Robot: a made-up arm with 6 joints.
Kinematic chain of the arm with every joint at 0, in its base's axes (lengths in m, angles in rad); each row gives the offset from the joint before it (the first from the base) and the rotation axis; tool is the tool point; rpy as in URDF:
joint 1: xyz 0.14 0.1 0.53 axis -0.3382 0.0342 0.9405
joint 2: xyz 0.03 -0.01 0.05 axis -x
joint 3: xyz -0.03 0 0.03 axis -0.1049 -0.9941 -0.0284
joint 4: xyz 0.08 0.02 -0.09 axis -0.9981 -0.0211 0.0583
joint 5: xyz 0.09 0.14 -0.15 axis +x
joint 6: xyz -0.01 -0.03 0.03 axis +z
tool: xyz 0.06 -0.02 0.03 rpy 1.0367 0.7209 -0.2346
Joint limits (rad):
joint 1: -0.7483..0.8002
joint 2: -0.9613..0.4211
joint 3: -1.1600..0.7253
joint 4: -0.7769..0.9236
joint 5: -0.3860..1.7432
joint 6: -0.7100..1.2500
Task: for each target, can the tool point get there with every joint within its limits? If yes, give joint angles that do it. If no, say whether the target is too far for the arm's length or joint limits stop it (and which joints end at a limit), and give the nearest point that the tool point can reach.
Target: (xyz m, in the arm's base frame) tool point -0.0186 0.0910 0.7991
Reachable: no: joint limits stop it (at a limit: joint 1, joint 2, joint 3, joint 6) | nearest point -0.0909 0.2924 0.5965 | short by 0.295 m
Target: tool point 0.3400 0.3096 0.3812
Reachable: yes | joints 0.4620 -0.4860 0.2028 0.2580 1.4913 0.1038
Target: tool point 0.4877 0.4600 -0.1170
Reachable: no: too far | nearest point 0.3036 0.2695 0.2760 | short by 0.474 m
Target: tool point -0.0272 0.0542 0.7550
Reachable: no: joint limits stop it (at a limit: joint 1, joint 2, joint 3, joint 4, joint 6) | nearest point -0.0921 0.2474 0.5565 | short by 0.285 m
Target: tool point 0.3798 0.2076 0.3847
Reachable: yes | joints 0.1142 0.0639 0.1223 -0.1022 1.4011 0.4767
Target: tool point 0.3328 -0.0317 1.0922
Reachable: no: too far | nearest point 0.3112 0.0041 0.8235 | short by 0.272 m
